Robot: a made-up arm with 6 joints.
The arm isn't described. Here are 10 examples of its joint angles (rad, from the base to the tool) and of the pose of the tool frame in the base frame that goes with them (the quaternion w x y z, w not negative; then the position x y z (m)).
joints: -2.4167 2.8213 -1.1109 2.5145 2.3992 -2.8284
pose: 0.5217 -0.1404 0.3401 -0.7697 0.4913 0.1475 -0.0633
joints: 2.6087 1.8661 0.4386 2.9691 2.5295 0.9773
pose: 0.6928 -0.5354 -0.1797 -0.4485 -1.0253 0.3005 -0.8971
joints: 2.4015 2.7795 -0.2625 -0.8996 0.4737 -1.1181
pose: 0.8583 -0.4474 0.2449 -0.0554 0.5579 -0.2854 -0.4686
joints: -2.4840 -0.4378 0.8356 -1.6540 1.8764 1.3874
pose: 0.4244 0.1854 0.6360 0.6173 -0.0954 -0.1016 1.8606
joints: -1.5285 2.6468 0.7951 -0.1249 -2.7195 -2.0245
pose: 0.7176 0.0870 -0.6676 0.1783 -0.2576 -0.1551 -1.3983
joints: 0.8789 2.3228 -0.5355 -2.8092 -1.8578 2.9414
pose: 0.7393 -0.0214 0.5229 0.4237 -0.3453 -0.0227 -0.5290
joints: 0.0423 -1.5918 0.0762 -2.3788 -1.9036 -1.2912
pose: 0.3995 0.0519 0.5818 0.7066 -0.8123 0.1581 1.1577
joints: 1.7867 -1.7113 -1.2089 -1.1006 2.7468 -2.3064
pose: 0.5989 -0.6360 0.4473 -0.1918 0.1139 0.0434 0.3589
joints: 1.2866 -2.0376 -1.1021 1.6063 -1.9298 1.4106
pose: 0.5172 -0.8054 0.2888 -0.0222 -0.1435 -0.4576 0.7388
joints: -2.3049 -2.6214 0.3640 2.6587 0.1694 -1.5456
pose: 0.4301 0.8139 0.2373 0.3102 1.0877 0.8538 -0.5059
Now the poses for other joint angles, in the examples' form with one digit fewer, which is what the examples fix.
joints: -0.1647 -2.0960 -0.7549 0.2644 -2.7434 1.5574
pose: 0.609 -0.443 0.576 0.316 -0.673 -0.148 0.704
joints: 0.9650 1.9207 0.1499 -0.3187 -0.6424 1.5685
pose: 0.030 -0.467 0.560 0.683 0.540 0.336 -0.925
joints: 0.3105 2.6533 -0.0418 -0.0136 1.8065 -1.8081
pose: 0.608 0.658 0.368 -0.250 -0.297 -0.375 -0.927
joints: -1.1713 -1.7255 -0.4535 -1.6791 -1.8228 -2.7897
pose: 0.053 0.952 0.286 -0.093 -0.117 0.352 0.906
